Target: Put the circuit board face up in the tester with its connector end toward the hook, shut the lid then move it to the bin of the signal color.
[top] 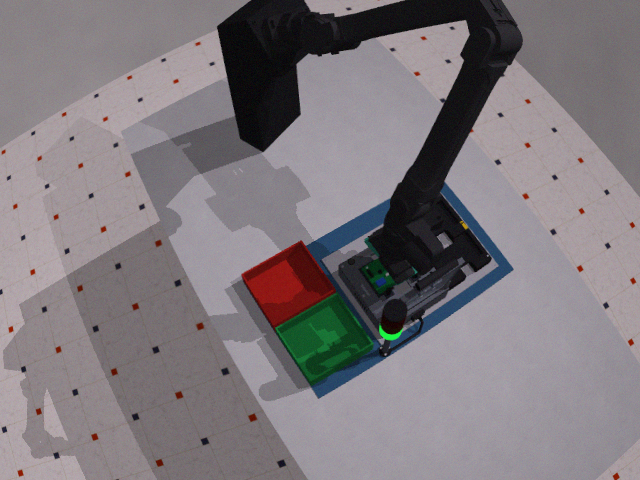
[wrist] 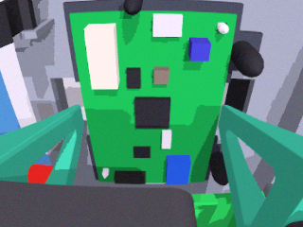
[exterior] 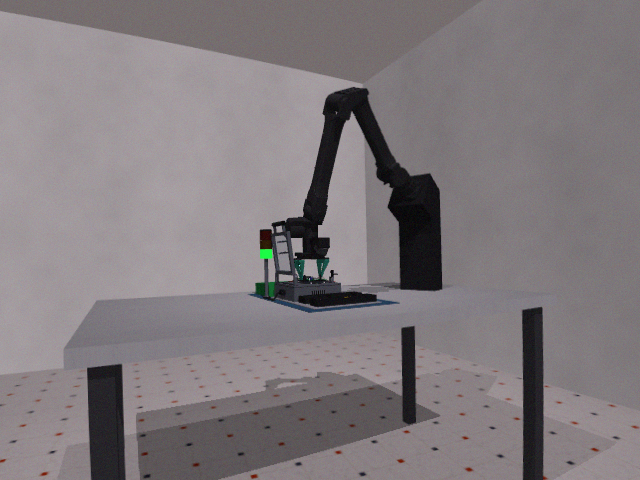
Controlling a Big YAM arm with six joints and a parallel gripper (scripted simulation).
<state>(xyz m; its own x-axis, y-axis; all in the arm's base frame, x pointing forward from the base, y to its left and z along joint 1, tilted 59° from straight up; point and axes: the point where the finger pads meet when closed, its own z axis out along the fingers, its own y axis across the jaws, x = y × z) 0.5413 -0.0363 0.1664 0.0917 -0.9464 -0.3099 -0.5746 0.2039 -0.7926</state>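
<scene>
Right now the green circuit board is right at my hand. Also, from my hand: latch hook 7 cm behind, 5 cm to the left, 1 cm above; then tester lid 11 cm ahead, 2 cm to the left, 11 cm above; then tester plate 1 cm ahead, 1 cm to the left, 1 cm below.
</scene>
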